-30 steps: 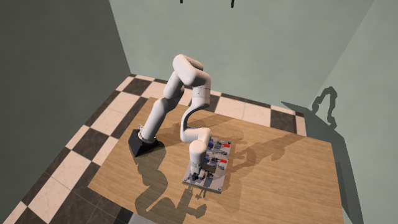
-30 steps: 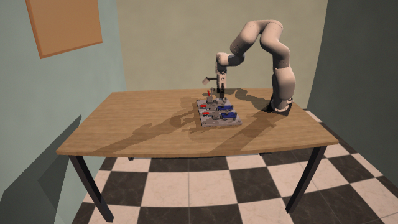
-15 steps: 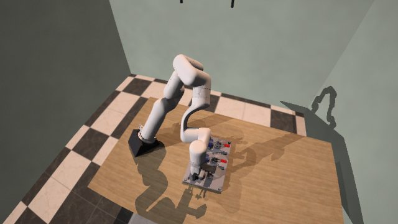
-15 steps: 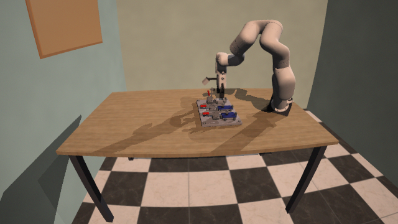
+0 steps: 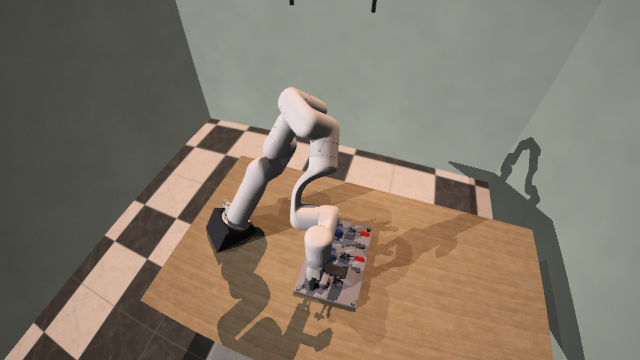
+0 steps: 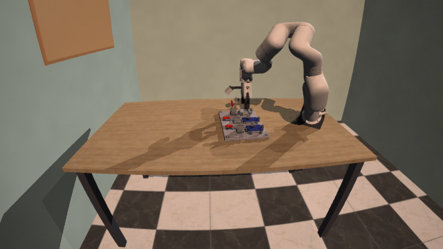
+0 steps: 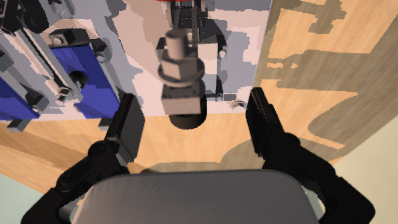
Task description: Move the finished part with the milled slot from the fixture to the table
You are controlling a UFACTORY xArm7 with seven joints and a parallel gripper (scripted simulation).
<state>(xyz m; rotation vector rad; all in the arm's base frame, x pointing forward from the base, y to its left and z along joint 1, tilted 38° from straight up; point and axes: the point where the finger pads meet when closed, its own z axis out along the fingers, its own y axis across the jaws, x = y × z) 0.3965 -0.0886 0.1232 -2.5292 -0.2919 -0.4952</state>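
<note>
Now: the grey finished part 10 mm behind my hand and 40 mm below it. Round my hand: blue blank 40 mm behind, 100 mm to the left, 50 mm below; then grey fixture plate 10 mm ahead, 120 mm to the left, 70 mm below.
</note>
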